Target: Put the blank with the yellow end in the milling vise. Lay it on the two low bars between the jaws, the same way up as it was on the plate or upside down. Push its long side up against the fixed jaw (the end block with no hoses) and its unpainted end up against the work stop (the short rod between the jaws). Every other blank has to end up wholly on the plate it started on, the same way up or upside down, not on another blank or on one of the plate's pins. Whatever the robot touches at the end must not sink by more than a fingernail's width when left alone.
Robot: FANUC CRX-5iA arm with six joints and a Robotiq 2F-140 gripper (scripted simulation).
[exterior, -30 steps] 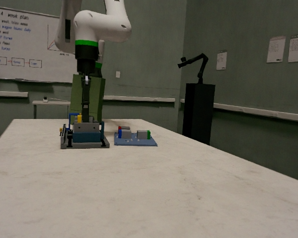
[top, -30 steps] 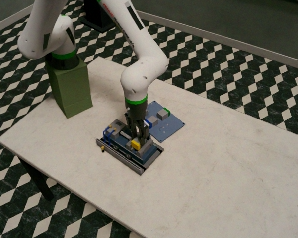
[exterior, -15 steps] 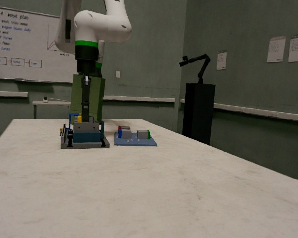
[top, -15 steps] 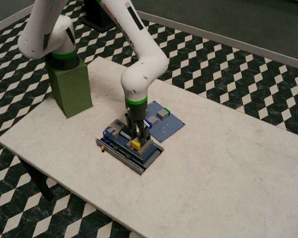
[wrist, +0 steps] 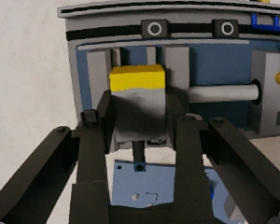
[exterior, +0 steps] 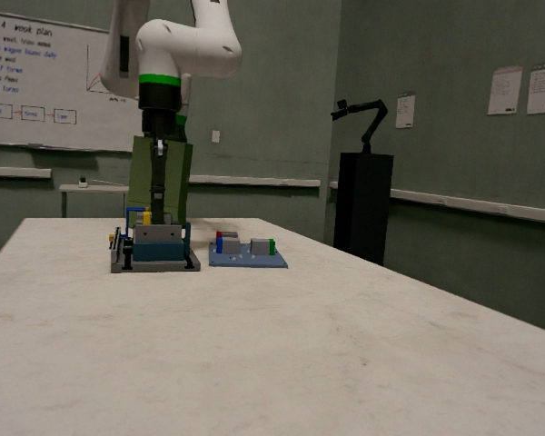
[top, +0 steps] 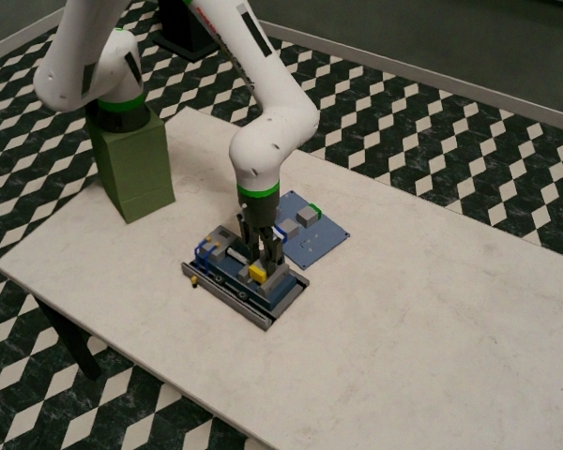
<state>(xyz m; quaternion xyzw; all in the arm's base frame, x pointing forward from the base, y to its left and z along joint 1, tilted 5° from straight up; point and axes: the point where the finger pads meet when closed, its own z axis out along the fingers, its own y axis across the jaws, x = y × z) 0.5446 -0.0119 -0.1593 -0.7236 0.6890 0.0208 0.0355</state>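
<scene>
The yellow-ended grey blank lies 30 mm below my hand. The rest, counted from my hand: fixed jaw (60 mm below, 30 mm ahead); moving jaw (60 mm below, 40 mm behind); dark work stop (50 mm to the left, 50 mm below).
</scene>
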